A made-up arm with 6 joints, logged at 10 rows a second.
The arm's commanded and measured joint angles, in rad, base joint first. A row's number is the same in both.
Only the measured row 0 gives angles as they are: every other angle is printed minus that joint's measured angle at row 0.
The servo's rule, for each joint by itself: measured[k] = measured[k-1] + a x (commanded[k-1-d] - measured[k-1]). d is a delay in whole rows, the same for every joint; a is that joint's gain. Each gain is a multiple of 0.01, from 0.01 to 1. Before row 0 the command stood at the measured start. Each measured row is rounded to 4 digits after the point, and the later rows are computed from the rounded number. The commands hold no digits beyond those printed.
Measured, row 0:
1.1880, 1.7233, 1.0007, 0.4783, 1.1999, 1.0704
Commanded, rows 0 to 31:
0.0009, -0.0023, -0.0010, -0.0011, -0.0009, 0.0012
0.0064, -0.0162, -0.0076, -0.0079, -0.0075, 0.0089
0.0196, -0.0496, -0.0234, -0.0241, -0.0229, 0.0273
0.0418, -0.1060, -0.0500, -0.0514, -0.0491, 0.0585
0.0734, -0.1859, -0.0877, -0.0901, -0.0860, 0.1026
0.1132, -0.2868, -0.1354, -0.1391, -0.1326, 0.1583
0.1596, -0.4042, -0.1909, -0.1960, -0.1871, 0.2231
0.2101, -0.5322, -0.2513, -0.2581, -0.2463, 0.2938
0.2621, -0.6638, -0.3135, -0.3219, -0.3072, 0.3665
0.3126, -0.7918, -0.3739, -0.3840, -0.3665, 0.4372
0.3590, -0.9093, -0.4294, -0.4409, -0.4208, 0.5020
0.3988, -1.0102, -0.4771, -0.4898, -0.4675, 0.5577
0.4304, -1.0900, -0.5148, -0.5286, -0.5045, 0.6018
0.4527, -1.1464, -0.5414, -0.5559, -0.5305, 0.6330
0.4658, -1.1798, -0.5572, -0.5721, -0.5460, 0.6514
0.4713, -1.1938, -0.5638, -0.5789, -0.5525, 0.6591
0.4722, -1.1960, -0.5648, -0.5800, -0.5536, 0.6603
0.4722, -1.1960, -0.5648, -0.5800, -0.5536, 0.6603
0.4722, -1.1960, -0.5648, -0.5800, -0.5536, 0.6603
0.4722, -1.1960, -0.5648, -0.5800, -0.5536, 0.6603
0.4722, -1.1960, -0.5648, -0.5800, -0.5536, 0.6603
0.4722, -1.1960, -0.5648, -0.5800, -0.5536, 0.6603
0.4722, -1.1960, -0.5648, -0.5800, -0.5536, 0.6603
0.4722, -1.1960, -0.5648, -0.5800, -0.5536, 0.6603
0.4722, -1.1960, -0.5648, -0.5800, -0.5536, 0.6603
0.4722, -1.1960, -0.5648, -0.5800, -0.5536, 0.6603
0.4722, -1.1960, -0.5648, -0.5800, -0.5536, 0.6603
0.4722, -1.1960, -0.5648, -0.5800, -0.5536, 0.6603
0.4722, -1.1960, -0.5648, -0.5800, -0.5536, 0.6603
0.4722, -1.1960, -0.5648, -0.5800, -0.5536, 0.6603
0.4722, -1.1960, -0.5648, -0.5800, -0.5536, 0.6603
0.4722, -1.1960, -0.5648, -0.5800, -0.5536, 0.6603
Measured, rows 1 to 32:
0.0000, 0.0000, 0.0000, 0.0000, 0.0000, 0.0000
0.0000, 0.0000, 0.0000, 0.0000, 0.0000, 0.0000
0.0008, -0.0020, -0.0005, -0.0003, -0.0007, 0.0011
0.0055, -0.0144, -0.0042, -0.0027, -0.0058, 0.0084
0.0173, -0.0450, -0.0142, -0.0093, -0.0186, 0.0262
0.0379, -0.0981, -0.0328, -0.0224, -0.0415, 0.0566
0.0677, -0.1745, -0.0613, -0.0434, -0.0749, 0.0998
0.1059, -0.2722, -0.0998, -0.0731, -0.1182, 0.1548
0.1510, -0.3870, -0.1472, -0.1112, -0.1699, 0.2190
0.2006, -0.5133, -0.2013, -0.1567, -0.2272, 0.2893
0.2523, -0.6442, -0.2596, -0.2079, -0.2872, 0.3619
0.3030, -0.7726, -0.3190, -0.2625, -0.3467, 0.4327
0.3500, -0.8915, -0.3764, -0.3178, -0.4023, 0.4978
0.3910, -0.9948, -0.4288, -0.3711, -0.4512, 0.5541
0.4241, -1.0776, -0.4735, -0.4199, -0.4912, 0.5989
0.4481, -1.1375, -0.5088, -0.4621, -0.5207, 0.6310
0.4630, -1.1743, -0.5340, -0.4962, -0.5397, 0.6502
0.4700, -1.1913, -0.5495, -0.5218, -0.5493, 0.6586
0.4718, -1.1954, -0.5575, -0.5398, -0.5525, 0.6602
0.4721, -1.1959, -0.5613, -0.5523, -0.5533, 0.6603
0.4722, -1.1960, -0.5631, -0.5609, -0.5535, 0.6603
0.4722, -1.1960, -0.5640, -0.5668, -0.5536, 0.6603
0.4722, -1.1960, -0.5644, -0.5709, -0.5536, 0.6603
0.4722, -1.1960, -0.5646, -0.5737, -0.5536, 0.6603
0.4722, -1.1960, -0.5647, -0.5757, -0.5536, 0.6603
0.4722, -1.1960, -0.5648, -0.5770, -0.5536, 0.6603
0.4722, -1.1960, -0.5648, -0.5779, -0.5536, 0.6603
0.4722, -1.1960, -0.5648, -0.5786, -0.5536, 0.6603
0.4722, -1.1960, -0.5648, -0.5790, -0.5536, 0.6603
0.4722, -1.1960, -0.5648, -0.5793, -0.5536, 0.6603
0.4722, -1.1960, -0.5648, -0.5795, -0.5536, 0.6603
0.4722, -1.1960, -0.5648, -0.5797, -0.5536, 0.6603
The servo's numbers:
d 2
a 0.84 0.87 0.52 0.31 0.75 0.94

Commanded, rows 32 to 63:
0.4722, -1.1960, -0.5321, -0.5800, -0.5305, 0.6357
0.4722, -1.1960, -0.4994, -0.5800, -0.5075, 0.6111
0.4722, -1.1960, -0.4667, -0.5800, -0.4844, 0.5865
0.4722, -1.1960, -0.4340, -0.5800, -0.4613, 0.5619
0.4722, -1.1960, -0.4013, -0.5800, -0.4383, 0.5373
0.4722, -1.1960, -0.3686, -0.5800, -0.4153, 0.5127
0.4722, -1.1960, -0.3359, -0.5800, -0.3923, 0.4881
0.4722, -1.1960, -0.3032, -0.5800, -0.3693, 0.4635
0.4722, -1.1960, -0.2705, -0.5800, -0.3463, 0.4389
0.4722, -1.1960, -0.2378, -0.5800, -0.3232, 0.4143
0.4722, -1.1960, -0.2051, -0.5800, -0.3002, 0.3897
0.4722, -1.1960, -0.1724, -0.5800, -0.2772, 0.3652
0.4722, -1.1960, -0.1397, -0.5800, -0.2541, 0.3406
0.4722, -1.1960, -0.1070, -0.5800, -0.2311, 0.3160
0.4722, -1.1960, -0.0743, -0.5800, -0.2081, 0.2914
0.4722, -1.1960, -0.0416, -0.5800, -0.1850, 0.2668
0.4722, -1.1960, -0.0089, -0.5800, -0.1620, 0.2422
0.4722, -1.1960, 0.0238, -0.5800, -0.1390, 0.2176
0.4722, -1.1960, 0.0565, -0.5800, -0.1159, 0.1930
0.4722, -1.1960, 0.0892, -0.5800, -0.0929, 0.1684
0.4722, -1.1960, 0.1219, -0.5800, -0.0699, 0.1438
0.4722, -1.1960, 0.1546, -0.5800, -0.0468, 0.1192
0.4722, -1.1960, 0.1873, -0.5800, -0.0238, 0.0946
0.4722, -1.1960, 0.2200, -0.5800, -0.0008, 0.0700
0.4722, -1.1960, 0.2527, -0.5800, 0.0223, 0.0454
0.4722, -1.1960, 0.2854, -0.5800, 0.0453, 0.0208
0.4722, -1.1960, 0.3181, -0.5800, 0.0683, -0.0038
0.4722, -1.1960, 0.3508, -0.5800, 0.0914, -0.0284
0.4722, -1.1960, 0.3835, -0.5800, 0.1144, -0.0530
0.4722, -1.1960, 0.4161, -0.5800, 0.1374, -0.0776
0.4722, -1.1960, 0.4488, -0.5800, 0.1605, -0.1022
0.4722, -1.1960, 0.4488, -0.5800, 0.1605, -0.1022
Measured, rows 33 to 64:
0.4722, -1.1960, -0.5648, -0.5798, -0.5536, 0.6603
0.4722, -1.1960, -0.5648, -0.5799, -0.5536, 0.6603
0.4722, -1.1960, -0.5478, -0.5799, -0.5363, 0.6372
0.4722, -1.1960, -0.5226, -0.5799, -0.5147, 0.6127
0.4722, -1.1960, -0.4935, -0.5799, -0.4920, 0.5881
0.4722, -1.1960, -0.4626, -0.5799, -0.4690, 0.5635
0.4722, -1.1960, -0.4307, -0.5799, -0.4460, 0.5389
0.4722, -1.1960, -0.3984, -0.5799, -0.4230, 0.5143
0.4722, -1.1960, -0.3659, -0.5799, -0.4000, 0.4897
0.4722, -1.1960, -0.3333, -0.5799, -0.3770, 0.4651
0.4722, -1.1960, -0.3006, -0.5799, -0.3540, 0.4405
0.4722, -1.1960, -0.2679, -0.5799, -0.3309, 0.4159
0.4722, -1.1960, -0.2352, -0.5799, -0.3079, 0.3913
0.4722, -1.1960, -0.2025, -0.5799, -0.2849, 0.3668
0.4722, -1.1960, -0.1698, -0.5799, -0.2618, 0.3422
0.4722, -1.1960, -0.1371, -0.5799, -0.2388, 0.3176
0.4722, -1.1960, -0.1044, -0.5799, -0.2158, 0.2930
0.4722, -1.1960, -0.0717, -0.5799, -0.1927, 0.2684
0.4722, -1.1960, -0.0390, -0.5799, -0.1697, 0.2438
0.4722, -1.1960, -0.0063, -0.5799, -0.1467, 0.2192
0.4722, -1.1960, 0.0264, -0.5799, -0.1236, 0.1946
0.4722, -1.1960, 0.0591, -0.5799, -0.1006, 0.1700
0.4722, -1.1960, 0.0918, -0.5799, -0.0776, 0.1454
0.4722, -1.1960, 0.1245, -0.5799, -0.0545, 0.1208
0.4722, -1.1960, 0.1572, -0.5799, -0.0315, 0.0962
0.4722, -1.1960, 0.1899, -0.5799, -0.0085, 0.0716
0.4722, -1.1960, 0.2226, -0.5799, 0.0146, 0.0470
0.4722, -1.1960, 0.2553, -0.5799, 0.0376, 0.0224
0.4722, -1.1960, 0.2880, -0.5799, 0.0606, -0.0022
0.4722, -1.1960, 0.3207, -0.5799, 0.0837, -0.0268
0.4722, -1.1960, 0.3534, -0.5799, 0.1067, -0.0514
0.4722, -1.1960, 0.3860, -0.5799, 0.1297, -0.0760

